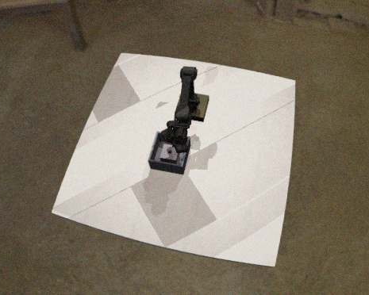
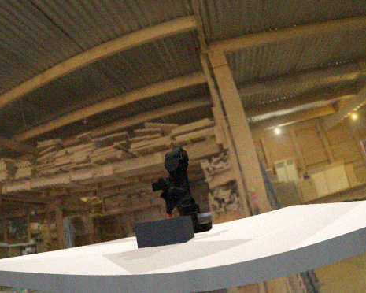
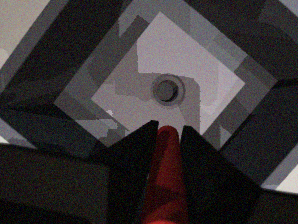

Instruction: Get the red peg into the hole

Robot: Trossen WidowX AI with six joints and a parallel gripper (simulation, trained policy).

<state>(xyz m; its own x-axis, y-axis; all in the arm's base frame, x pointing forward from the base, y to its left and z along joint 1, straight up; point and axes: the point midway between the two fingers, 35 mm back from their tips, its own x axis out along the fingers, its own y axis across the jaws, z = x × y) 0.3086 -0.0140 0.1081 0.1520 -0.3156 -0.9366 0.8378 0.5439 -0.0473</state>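
The red peg is 10 mm behind my gripper tip, 10 mm to the left of it and 20 mm above it. The rest, counted from my gripper tip: pale plate 10 mm ahead, 20 mm to the right, 70 mm below; then dark box 10 mm ahead, 20 mm to the right, 90 mm below.
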